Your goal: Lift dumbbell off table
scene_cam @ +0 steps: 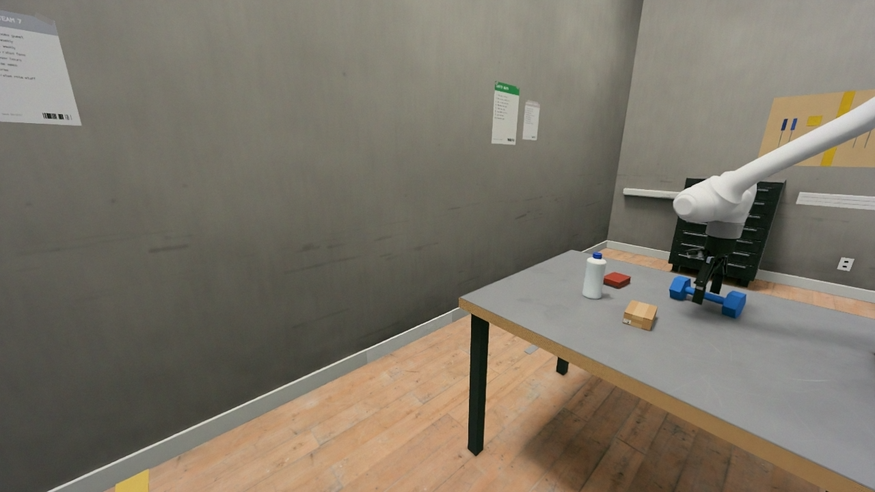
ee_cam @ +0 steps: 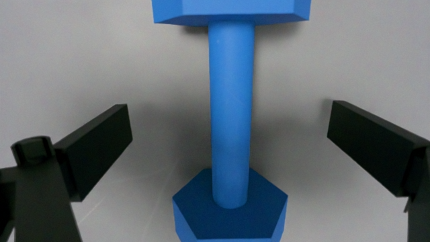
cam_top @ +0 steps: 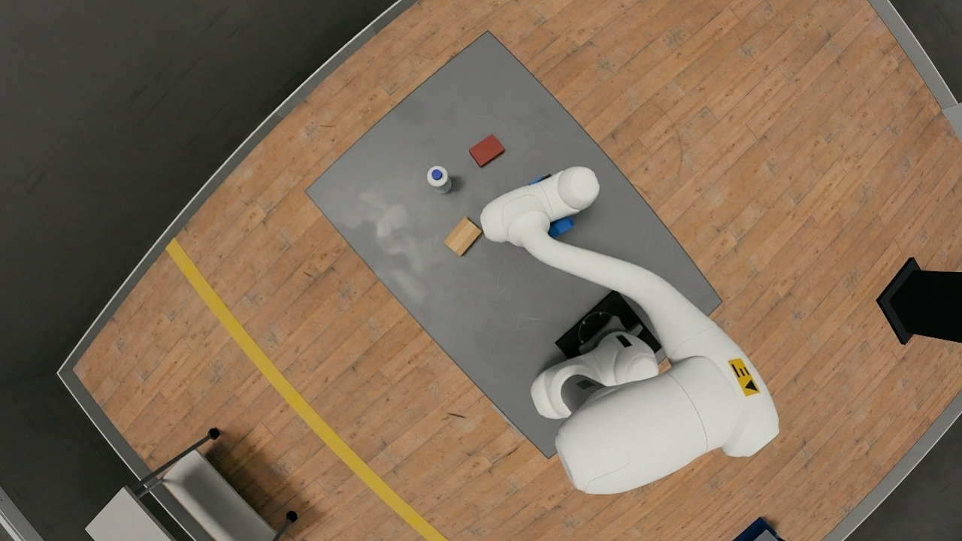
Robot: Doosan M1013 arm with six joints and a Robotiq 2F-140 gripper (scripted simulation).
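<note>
Now: the blue dumbbell right at my hand.
</note>
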